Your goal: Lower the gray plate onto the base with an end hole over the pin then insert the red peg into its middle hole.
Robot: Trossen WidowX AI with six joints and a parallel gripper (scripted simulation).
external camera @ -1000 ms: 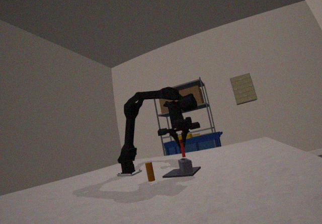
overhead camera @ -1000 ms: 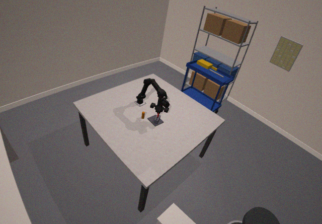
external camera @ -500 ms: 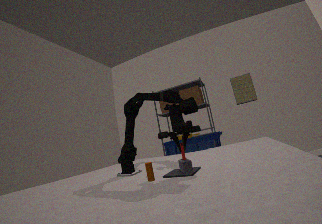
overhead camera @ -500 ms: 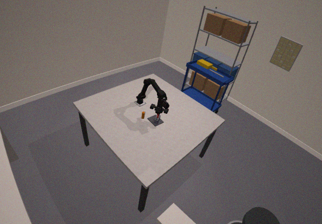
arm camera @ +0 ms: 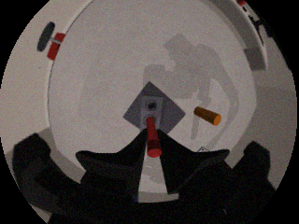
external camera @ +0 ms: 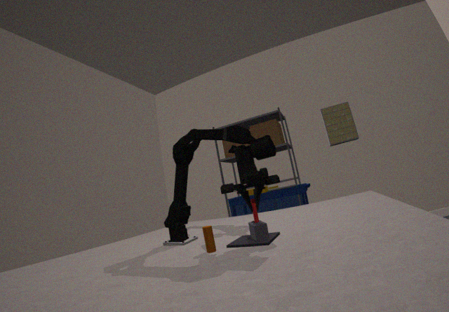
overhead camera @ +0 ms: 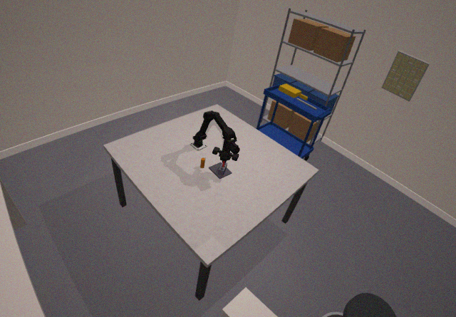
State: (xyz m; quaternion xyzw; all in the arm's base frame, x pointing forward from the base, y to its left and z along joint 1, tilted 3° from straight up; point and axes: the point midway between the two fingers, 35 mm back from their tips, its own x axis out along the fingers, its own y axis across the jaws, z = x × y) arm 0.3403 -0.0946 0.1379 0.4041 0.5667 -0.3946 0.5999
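My gripper tip is right at the red peg. Round my gripper tip: dark base (90 mm below, 20 mm behind, 10 mm to the left); orange cylinder (140 mm behind, 70 mm to the right, 60 mm below); gray plate (50 mm below).
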